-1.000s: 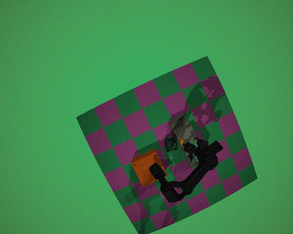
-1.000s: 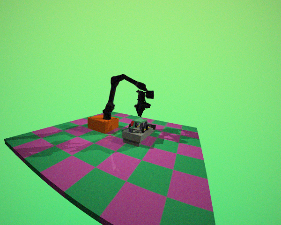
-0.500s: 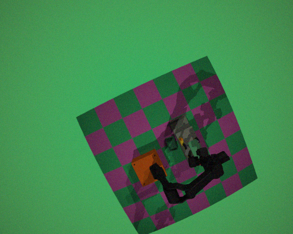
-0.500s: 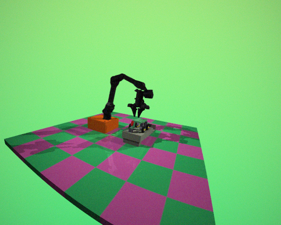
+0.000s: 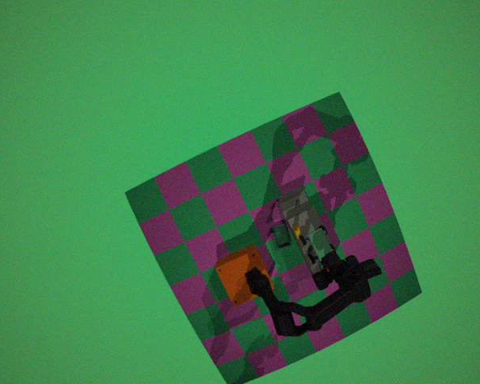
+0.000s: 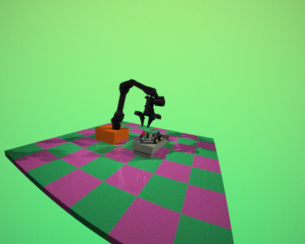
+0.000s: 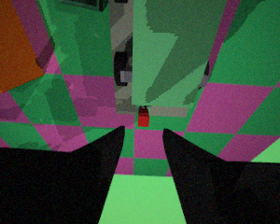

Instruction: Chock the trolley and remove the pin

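My gripper tip is now 20 mm to the left of the red-headed stop pin and 60 mm above it. The rest, counted from my gripper tip: grey ramp: 30 mm ahead, 80 mm to the left, 150 mm below; then trolley: 30 mm ahead, 80 mm to the left, 80 mm below; then yellow chock: 10 mm behind, 180 mm to the left, 110 mm below.
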